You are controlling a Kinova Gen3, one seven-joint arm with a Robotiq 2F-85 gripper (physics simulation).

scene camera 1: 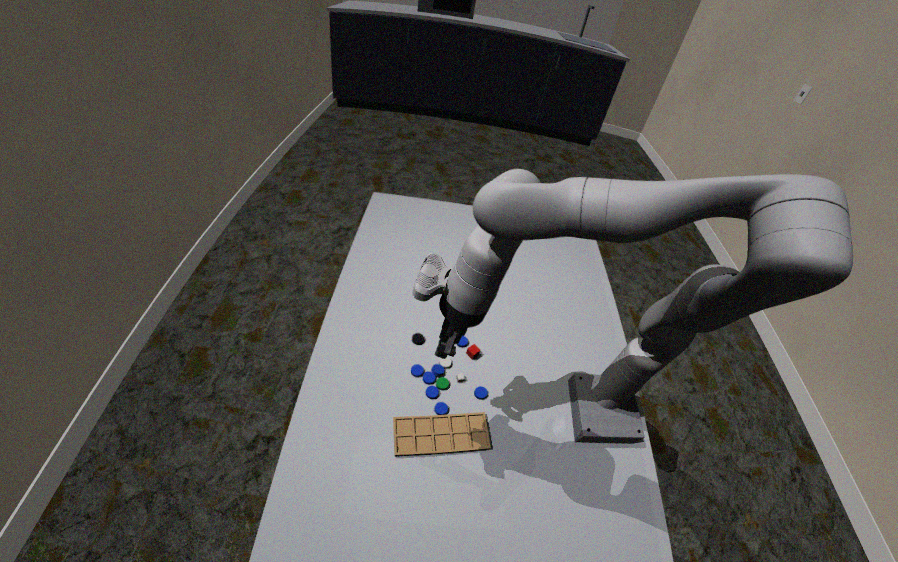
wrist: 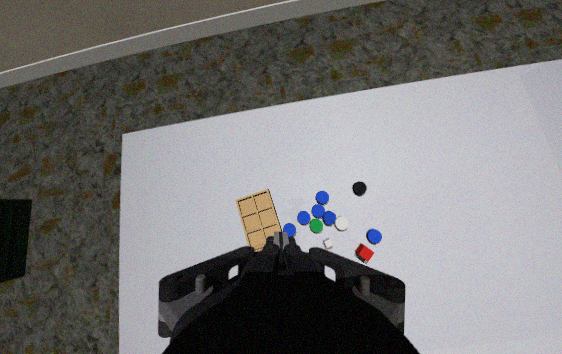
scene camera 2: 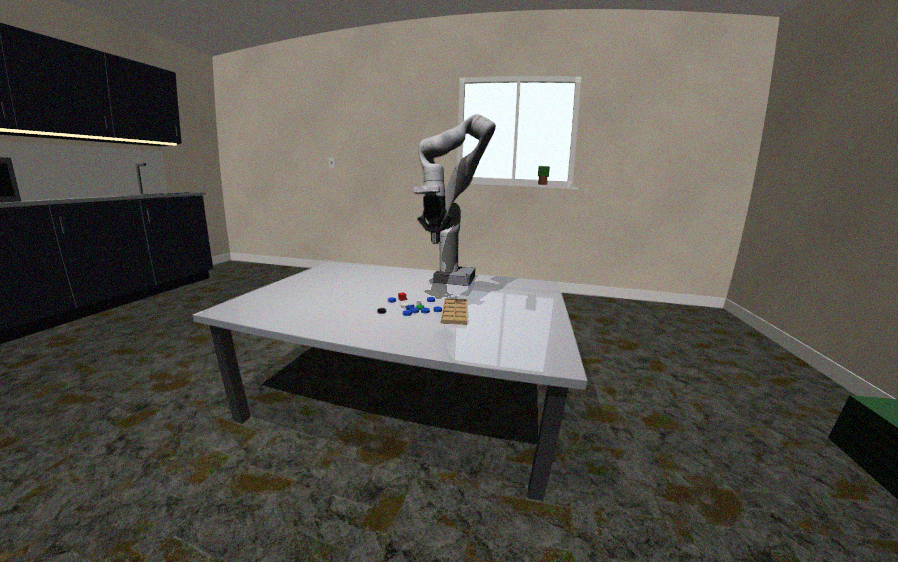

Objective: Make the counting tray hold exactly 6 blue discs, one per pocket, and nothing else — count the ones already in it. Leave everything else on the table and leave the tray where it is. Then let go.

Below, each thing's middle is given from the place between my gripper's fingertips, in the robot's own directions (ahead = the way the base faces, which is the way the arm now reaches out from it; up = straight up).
Labels:
I see my gripper 25 cm above the wooden counting tray (scene camera 1: 438, 434), 7 cm to the right of it and 3 cm past it.

